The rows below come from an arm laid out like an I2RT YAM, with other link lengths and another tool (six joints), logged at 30 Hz.
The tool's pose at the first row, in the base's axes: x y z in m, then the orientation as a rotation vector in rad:
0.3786, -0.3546, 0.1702, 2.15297, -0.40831, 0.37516
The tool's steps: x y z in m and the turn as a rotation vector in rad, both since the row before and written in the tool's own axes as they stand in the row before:
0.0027, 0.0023, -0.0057, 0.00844, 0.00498, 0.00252
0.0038, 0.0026, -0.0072, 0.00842, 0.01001, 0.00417
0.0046, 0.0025, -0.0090, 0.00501, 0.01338, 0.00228
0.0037, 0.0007, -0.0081, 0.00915, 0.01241, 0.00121
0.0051, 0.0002, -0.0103, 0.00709, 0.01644, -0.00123
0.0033, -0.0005, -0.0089, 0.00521, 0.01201, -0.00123
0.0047, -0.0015, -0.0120, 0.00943, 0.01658, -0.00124
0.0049, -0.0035, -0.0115, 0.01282, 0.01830, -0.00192
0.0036, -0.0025, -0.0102, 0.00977, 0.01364, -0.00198
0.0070, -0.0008, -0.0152, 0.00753, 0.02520, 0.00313
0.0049, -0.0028, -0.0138, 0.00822, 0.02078, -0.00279
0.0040, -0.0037, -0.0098, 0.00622, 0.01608, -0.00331
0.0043, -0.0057, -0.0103, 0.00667, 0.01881, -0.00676
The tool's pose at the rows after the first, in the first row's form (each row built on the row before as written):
0.3794, -0.3516, 0.1762, 2.15950, -0.40733, 0.38422
0.3808, -0.3478, 0.1837, 2.16439, -0.40532, 0.39959
0.3826, -0.3426, 0.1925, 2.16518, -0.39974, 0.41656
0.3844, -0.3369, 0.1992, 2.17030, -0.39296, 0.43308
0.3871, -0.3293, 0.2074, 2.17240, -0.38151, 0.45198
0.3886, -0.3222, 0.2135, 2.17391, -0.37275, 0.46561
0.3910, -0.3121, 0.2213, 2.17799, -0.36076, 0.48532
0.3943, -0.3012, 0.2276, 2.18469, -0.34643, 0.50746
0.3961, -0.2919, 0.2333, 2.18980, -0.33504, 0.52374
0.3987, -0.2798, 0.2446, 2.18842, -0.32351, 0.55469
0.4003, -0.2674, 0.2528, 2.18925, -0.30755, 0.57778
0.4023, -0.2575, 0.2577, 2.18965, -0.29391, 0.59496
0.4050, -0.2459, 0.2617, 2.18943, -0.27485, 0.61327

